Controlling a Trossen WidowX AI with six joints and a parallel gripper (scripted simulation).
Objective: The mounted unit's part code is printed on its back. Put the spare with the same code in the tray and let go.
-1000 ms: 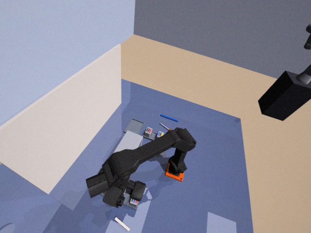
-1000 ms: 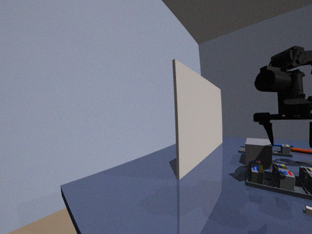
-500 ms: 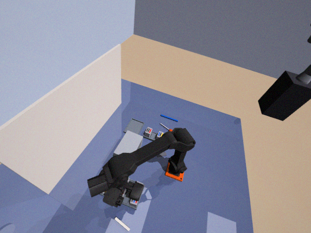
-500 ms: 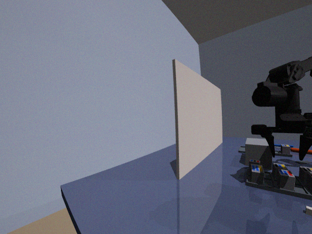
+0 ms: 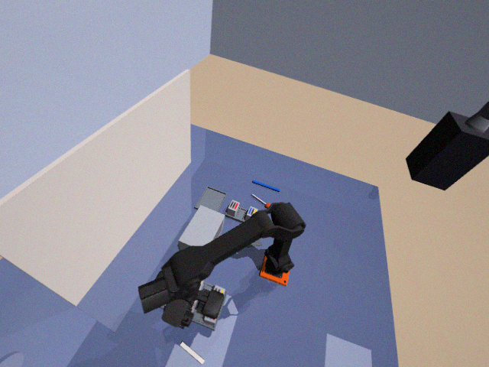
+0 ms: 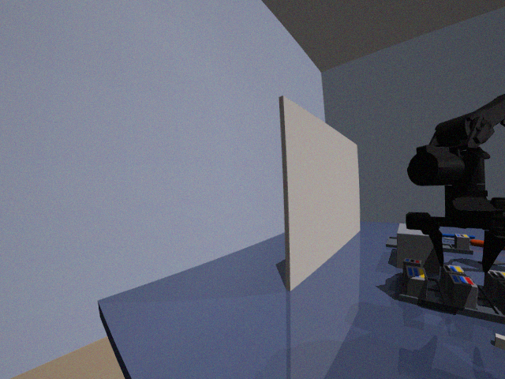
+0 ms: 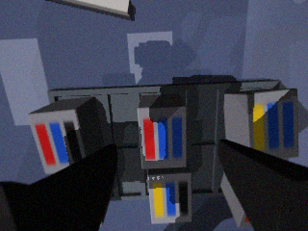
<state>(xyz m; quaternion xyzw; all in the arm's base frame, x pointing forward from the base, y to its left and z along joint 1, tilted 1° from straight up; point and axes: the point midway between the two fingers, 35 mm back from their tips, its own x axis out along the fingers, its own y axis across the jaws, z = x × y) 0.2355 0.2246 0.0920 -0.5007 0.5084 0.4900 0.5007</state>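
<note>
Right now my gripper tip is 30 mm above the grey spare block. Round my gripper tip: rack (70 mm below, 30 mm to the right); then grey unit (220 mm to the right, 50 mm ahead, 20 mm below); then tall wall panel (300 mm ahead, 250 mm to the right, 150 mm above).
</note>
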